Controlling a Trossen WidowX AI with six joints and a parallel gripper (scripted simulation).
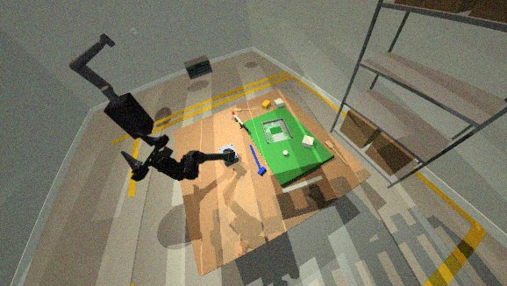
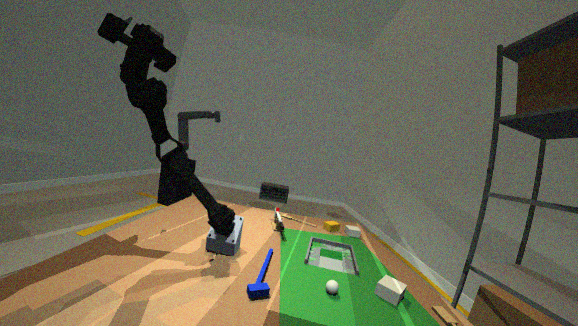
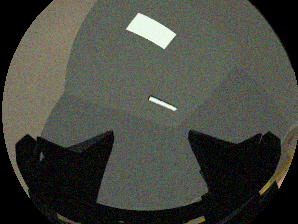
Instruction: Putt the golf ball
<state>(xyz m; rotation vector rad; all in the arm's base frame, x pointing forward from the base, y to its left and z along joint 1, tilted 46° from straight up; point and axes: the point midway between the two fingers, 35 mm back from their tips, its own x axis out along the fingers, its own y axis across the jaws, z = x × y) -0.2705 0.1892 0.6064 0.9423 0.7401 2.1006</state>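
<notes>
Now: gripper tip 430 mm short of the blue putter, 220 mm to the right of it and 690 mm above it. From my gripper tip the other things lie so: white golf ball 660 mm ahead, 180 mm to the left, 680 mm below; then green mat 710 mm ahead, 340 mm to the left, 700 mm below; then yellow block 720 mm ahead, 820 mm to the left, 680 mm below.
</notes>
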